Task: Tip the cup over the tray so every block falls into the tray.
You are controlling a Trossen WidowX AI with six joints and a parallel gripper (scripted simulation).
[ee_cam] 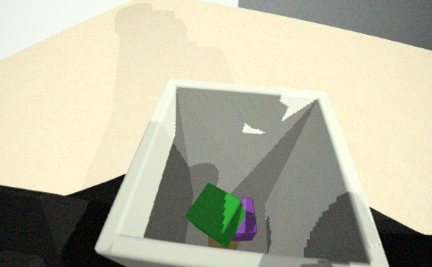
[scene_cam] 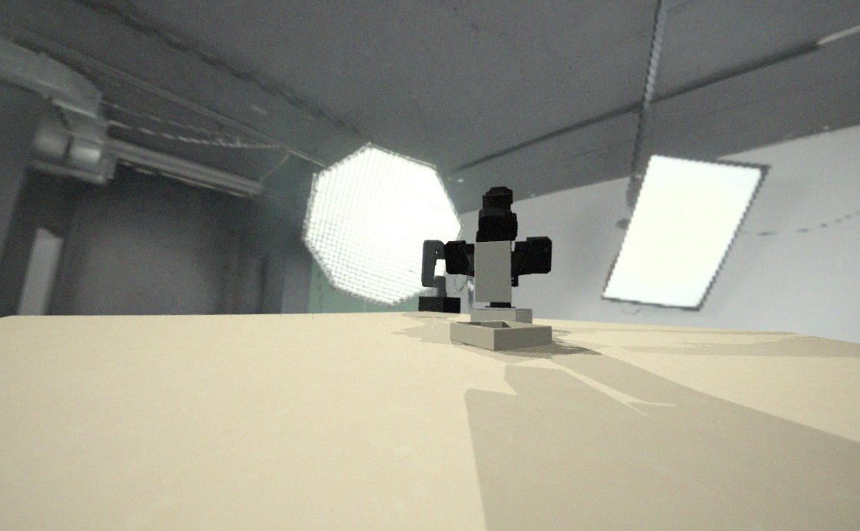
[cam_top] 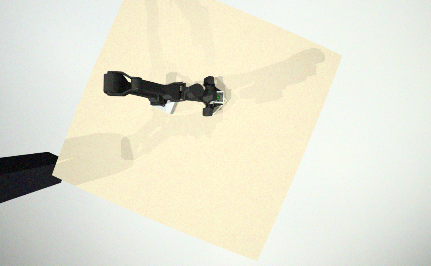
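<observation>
The green block is 3 cm behind my gripper tip. Round my gripper tip: white square cup 2 cm behind, 1 cm to the right, 2 cm below.
</observation>
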